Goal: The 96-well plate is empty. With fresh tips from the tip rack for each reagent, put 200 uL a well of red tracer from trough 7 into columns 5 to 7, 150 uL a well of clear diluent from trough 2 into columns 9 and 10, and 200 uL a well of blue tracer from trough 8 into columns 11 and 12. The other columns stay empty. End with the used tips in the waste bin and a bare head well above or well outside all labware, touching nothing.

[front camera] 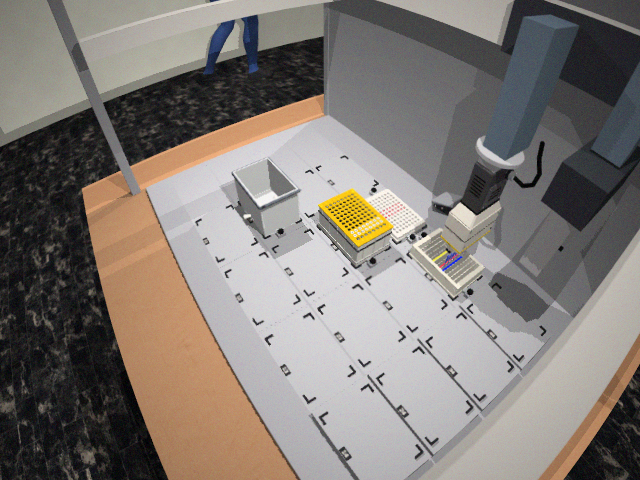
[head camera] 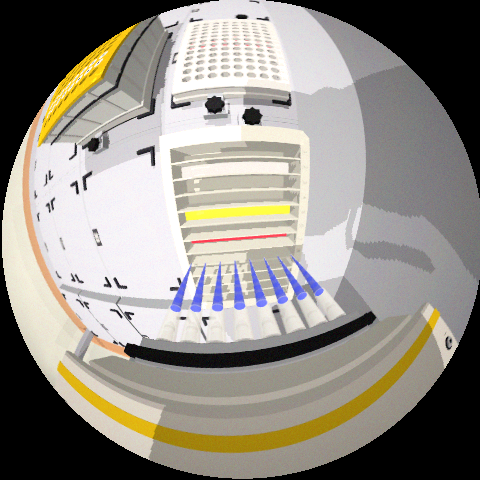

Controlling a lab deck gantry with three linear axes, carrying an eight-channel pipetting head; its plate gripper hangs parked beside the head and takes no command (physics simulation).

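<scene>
The eight-channel head point(front camera: 470, 224) point(head camera: 250, 412) is over the near end of the cream trough rack point(front camera: 430, 272) point(head camera: 172, 200). Its fitted tips point(head camera: 240, 290) hold blue liquid and point down; their exact clearance from the troughs is unclear. A red strip point(head camera: 240, 238) shows in one trough. The white 96-well plate point(front camera: 421, 225) point(head camera: 230, 91) has red in its middle columns; clear liquid cannot be made out. The yellow tip rack point(front camera: 369, 250) point(head camera: 120, 102) stands beside it. The parked plate gripper point(front camera: 554, 253) hangs right of the head; its finger state is unclear.
The grey waste bin point(front camera: 280, 214) stands at the far left, beyond the tip rack. A yellow strip point(head camera: 237, 213) lies in another trough. Black knobs point(head camera: 215, 104) point(head camera: 252, 116) stand between plate and trough rack. The grey back wall point(front camera: 392, 103) rises behind the labware.
</scene>
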